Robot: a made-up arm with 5 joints.
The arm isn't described. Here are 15 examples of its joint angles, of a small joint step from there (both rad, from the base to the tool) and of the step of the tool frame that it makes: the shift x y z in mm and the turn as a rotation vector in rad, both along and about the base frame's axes.
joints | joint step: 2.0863 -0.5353 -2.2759 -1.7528 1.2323 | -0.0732 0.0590 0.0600 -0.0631 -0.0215
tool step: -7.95 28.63 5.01 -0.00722 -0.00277 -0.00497
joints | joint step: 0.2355 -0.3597 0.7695 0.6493 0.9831 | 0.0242 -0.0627 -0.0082 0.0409 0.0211
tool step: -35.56 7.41 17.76 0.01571 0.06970 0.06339
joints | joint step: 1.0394 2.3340 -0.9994 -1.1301 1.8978 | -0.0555 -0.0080 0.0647 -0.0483 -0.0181
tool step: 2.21 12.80 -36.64 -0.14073 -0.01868 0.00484
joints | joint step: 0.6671 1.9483 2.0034 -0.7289 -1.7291 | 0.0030 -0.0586 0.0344 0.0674 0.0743
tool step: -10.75 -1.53 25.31 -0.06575 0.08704 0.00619
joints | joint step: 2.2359 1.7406 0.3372 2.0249 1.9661 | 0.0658 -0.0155 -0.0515 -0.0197 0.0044
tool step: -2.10 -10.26 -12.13 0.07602 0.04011 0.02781
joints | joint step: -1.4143 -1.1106 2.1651 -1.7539 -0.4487 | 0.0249 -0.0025 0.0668 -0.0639 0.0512
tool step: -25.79 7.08 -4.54 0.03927 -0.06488 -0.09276
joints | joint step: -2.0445 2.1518 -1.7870 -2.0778 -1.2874 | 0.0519 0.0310 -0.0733 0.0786 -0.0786
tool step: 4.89 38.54 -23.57 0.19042 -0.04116 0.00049
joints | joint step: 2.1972 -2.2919 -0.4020 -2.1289 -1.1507 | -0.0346 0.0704 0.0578 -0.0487 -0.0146
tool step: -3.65 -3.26 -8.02 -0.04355 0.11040 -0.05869
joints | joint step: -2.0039 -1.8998 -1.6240 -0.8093 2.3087 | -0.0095 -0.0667 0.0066 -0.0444 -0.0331
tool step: 3.24 -1.15 -1.04 0.02059 -0.07790 -0.06658
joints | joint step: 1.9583 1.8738 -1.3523 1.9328 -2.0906 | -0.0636 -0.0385 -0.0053 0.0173 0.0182
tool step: -0.57 13.56 -6.87 -0.05121 -0.02512 0.05338
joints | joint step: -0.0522 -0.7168 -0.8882 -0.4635 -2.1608 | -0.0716 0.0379 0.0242 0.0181 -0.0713
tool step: 11.84 -20.96 -20.67 -0.00002 -0.00680 -0.05160
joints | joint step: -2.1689 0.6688 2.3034 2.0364 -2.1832 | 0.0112 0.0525 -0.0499 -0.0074 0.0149
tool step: 2.27 -24.46 -2.90 -0.01288 0.00019 0.06957
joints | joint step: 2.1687 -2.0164 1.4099 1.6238 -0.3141 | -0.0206 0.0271 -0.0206 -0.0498 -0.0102
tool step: -20.79 14.52 20.35 -0.05799 -0.01934 -0.04356
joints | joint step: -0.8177 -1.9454 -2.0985 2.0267 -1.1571 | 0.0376 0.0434 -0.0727 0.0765 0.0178
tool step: 16.74 17.86 1.66 -0.00879 0.01175 0.11053
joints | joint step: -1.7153 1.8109 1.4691 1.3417 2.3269 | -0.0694 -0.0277 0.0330 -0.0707 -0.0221
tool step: -12.93 -35.43 14.67 -0.00764 0.04546 -0.05186
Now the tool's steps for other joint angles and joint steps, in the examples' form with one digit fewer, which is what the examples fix.
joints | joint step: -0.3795 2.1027 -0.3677 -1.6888 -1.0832 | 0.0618 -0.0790 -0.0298 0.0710 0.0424
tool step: -20.1 36.9 45.9 0.1321 0.1240 -0.0367
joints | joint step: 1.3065 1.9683 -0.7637 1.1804 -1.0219 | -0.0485 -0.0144 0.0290 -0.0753 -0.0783
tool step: -12.2 -9.2 26.3 -0.0710 -0.0802 -0.0693
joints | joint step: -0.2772 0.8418 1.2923 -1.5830 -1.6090 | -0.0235 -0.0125 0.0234 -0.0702 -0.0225
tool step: -12.6 -10.1 -19.9 0.0373 -0.0336 -0.0160
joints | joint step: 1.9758 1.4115 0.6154 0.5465 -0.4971 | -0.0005 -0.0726 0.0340 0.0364 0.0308
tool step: -0.7 24.9 22.5 -0.0331 -0.0497 0.0790
